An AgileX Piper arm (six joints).
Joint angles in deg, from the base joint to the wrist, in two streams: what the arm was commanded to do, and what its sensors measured. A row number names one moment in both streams.
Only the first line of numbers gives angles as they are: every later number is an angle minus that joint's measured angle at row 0.
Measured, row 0: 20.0, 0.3, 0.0, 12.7, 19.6, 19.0
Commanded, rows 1 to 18: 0.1, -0.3, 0.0, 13.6, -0.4, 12.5; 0.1, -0.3, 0.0, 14.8, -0.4, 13.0; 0.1, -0.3, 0.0, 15.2, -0.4, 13.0; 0.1, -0.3, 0.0, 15.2, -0.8, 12.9; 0.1, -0.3, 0.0, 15.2, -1.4, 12.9; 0.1, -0.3, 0.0, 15.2, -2.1, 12.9; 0.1, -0.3, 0.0, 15.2, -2.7, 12.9; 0.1, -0.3, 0.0, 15.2, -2.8, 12.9; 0.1, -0.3, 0.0, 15.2, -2.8, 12.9; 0.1, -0.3, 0.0, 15.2, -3.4, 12.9; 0.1, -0.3, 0.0, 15.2, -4.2, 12.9; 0.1, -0.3, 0.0, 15.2, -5.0, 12.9; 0.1, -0.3, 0.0, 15.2, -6.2, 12.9; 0.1, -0.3, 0.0, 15.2, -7.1, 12.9; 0.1, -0.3, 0.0, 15.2, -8.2, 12.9; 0.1, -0.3, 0.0, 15.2, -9.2, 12.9; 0.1, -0.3, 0.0, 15.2, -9.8, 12.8; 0.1, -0.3, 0.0, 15.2, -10.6, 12.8
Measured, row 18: 0.0, 0.0, 0.0, 15.1, -6.7, 13.0
